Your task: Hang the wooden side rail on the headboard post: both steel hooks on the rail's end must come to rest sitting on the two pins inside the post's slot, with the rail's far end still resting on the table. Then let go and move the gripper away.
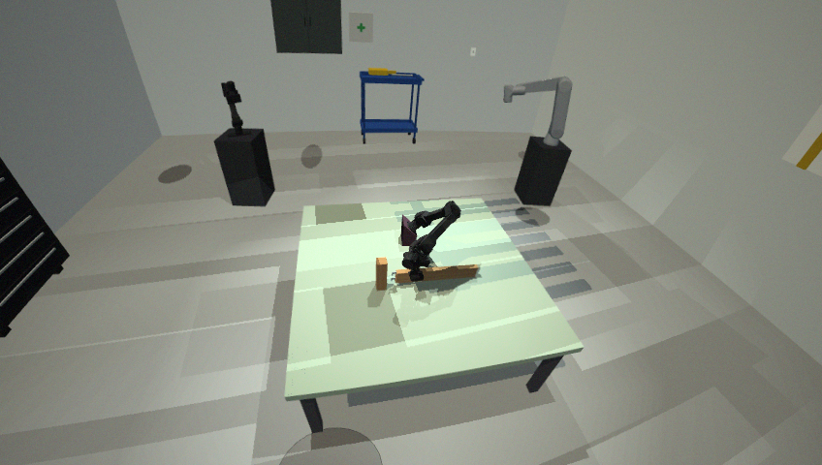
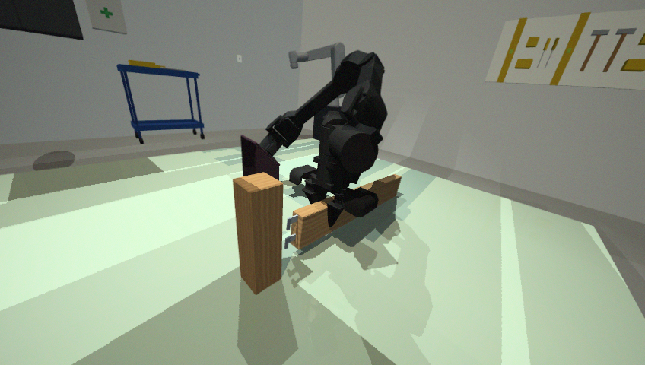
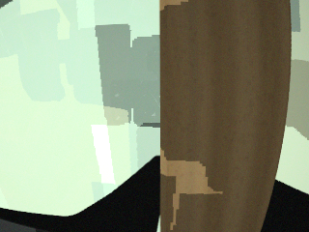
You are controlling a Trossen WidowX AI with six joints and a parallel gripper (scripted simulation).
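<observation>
My gripper tip is now 3 cm short of the wooden headboard post, 15 cm to the left of it and 4 cm below it.
</observation>
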